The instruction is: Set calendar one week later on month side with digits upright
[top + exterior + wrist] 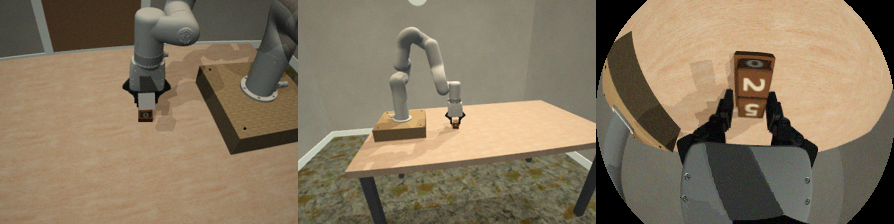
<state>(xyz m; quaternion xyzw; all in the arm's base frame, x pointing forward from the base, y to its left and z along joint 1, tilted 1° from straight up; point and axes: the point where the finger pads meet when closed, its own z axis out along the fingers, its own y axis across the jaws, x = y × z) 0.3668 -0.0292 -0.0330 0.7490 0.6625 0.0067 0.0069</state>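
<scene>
The brown tray lies 20 mm to the left of my hand and 30 mm below it. The rest, counted from my hand: cube (10 mm ahead, 30 mm to the left, 10 mm below).
</scene>
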